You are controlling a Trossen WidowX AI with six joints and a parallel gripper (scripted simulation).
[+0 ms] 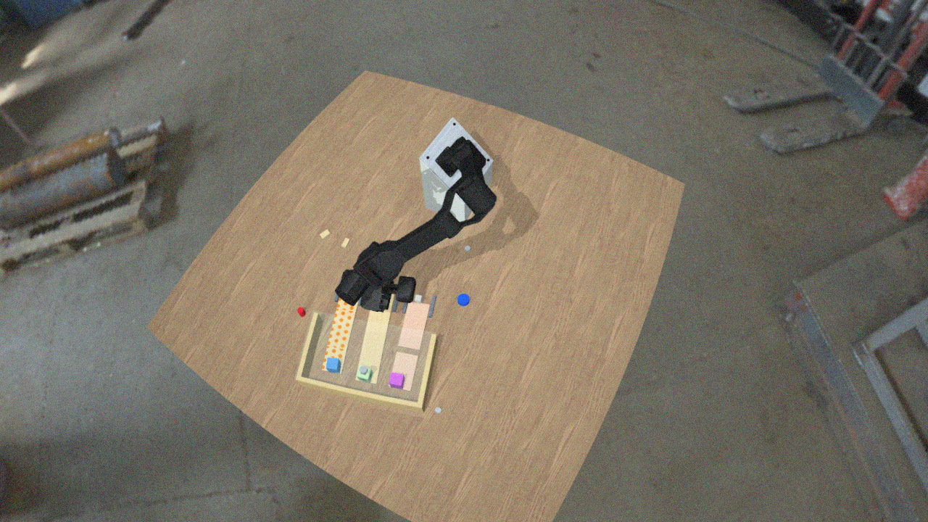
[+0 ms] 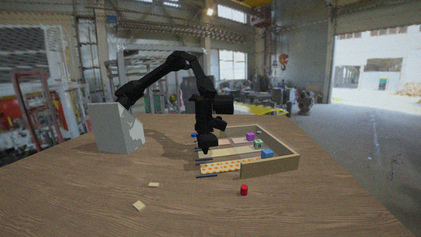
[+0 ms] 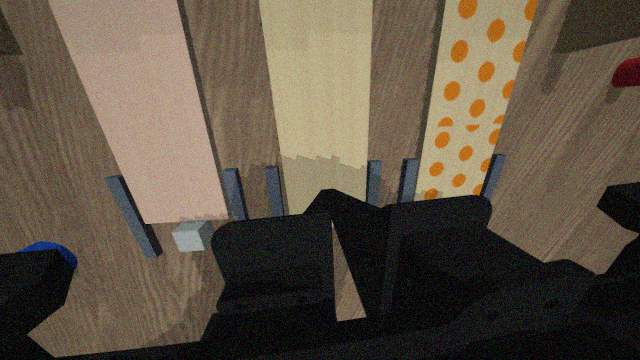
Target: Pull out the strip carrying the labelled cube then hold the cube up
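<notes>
My gripper tip is now 9 cm short of the tan strip and 4 cm to the right of it. The rest, counted from my gripper tip: cube marked r 20 cm ahead, 8 cm to the left, 1 cm above; red cylinder 18 cm to the right, 14 cm ahead; blue disc 18 cm to the left, 11 cm behind.
</notes>
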